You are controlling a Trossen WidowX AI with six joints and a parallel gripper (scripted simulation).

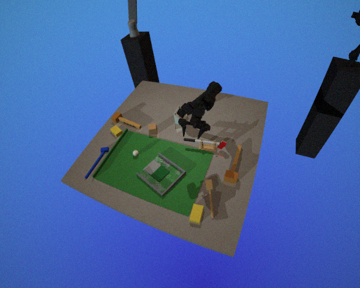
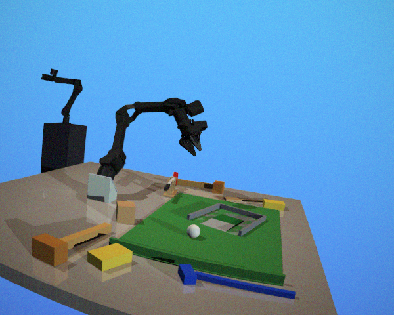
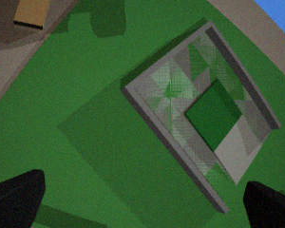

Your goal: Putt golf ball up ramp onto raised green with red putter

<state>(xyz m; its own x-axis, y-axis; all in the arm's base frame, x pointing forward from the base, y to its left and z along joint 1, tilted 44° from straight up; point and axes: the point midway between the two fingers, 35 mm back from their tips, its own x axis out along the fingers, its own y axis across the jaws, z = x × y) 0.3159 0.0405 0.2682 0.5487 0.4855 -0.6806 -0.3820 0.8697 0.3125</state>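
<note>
Now: the tan cube 380 mm to the right of my gripper tip, 190 mm below it and 150 mm behind it. From my gripper tip the other things lie so: red putter (160 mm below, 120 mm behind, 60 mm to the left); wooden paddle (220 mm ahead, 210 mm below, 190 mm to the left); wooden stand (180 mm below, 120 mm behind, 70 mm to the left).
</note>
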